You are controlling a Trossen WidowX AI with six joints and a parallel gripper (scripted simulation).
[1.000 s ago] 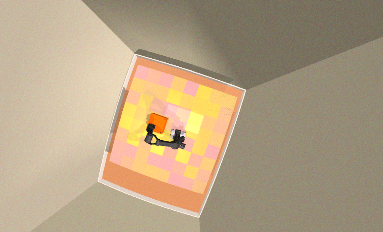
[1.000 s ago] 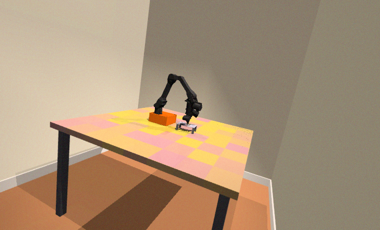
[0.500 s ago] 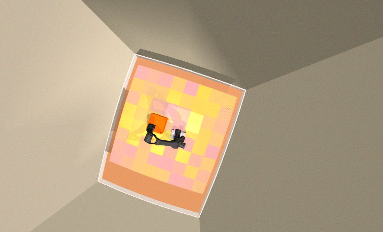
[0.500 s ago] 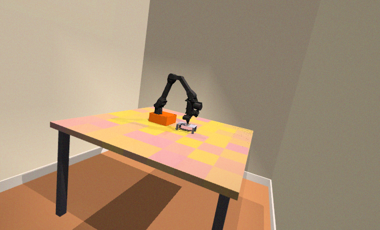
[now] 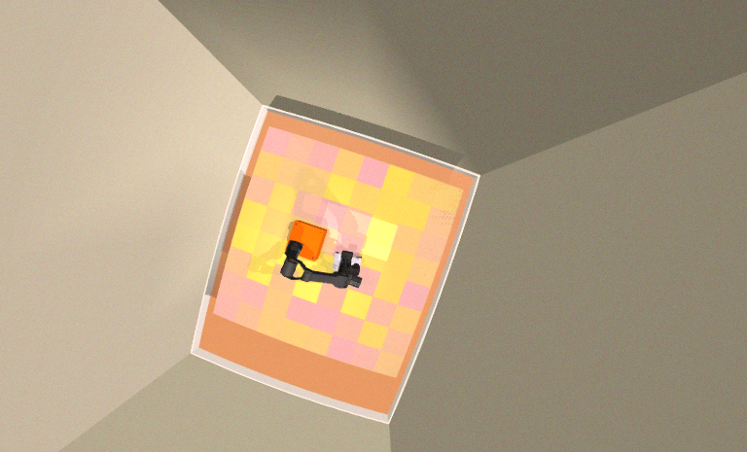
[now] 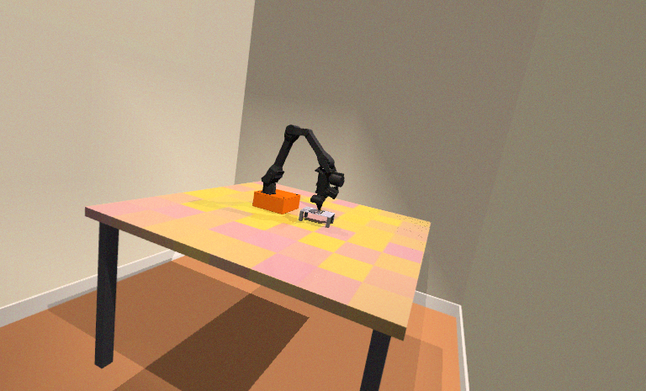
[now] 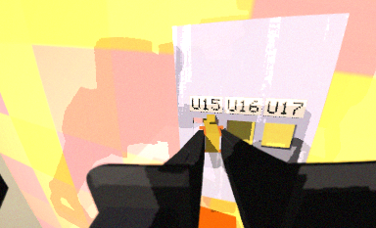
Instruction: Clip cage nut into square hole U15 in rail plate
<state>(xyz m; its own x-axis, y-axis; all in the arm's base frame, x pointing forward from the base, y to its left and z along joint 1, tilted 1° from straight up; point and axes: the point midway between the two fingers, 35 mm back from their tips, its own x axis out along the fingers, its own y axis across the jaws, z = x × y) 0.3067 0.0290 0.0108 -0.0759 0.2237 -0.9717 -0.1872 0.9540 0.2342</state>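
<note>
My gripper tip is 1 cm above the cage nut.
</note>
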